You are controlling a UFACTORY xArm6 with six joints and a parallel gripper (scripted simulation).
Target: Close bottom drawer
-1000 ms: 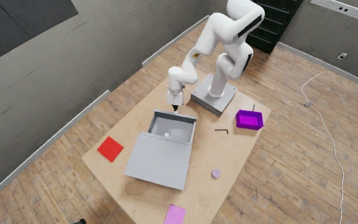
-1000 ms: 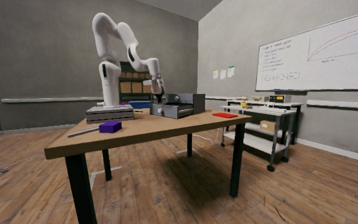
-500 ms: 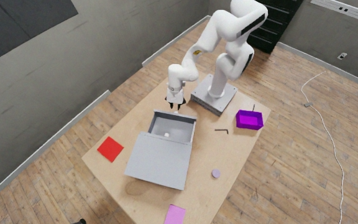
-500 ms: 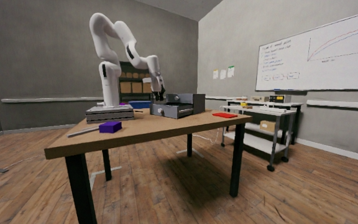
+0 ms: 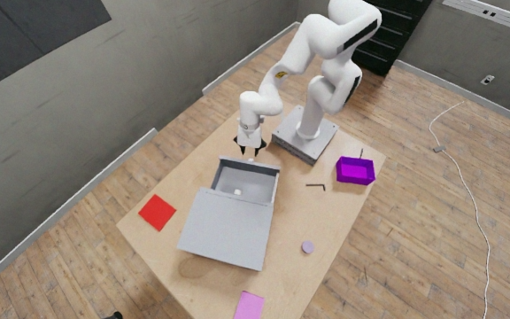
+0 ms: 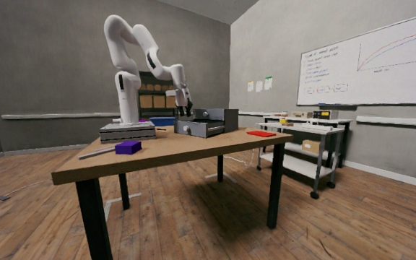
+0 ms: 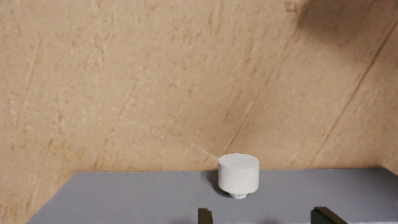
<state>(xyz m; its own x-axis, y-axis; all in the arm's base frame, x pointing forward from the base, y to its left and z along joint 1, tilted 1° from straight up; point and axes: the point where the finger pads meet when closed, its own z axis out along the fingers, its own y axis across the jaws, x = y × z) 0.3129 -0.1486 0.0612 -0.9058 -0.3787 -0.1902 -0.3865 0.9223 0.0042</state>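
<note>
The bottom drawer is 120 mm ahead of my hand, 50 mm to the left of it and 120 mm below it. Round my hand: grey cabinet (220 mm ahead, 90 mm to the left, 70 mm below); lilac disc (180 mm ahead, 430 mm to the left, 130 mm below); purple block (320 mm behind, 190 mm to the right, 130 mm below).
</note>
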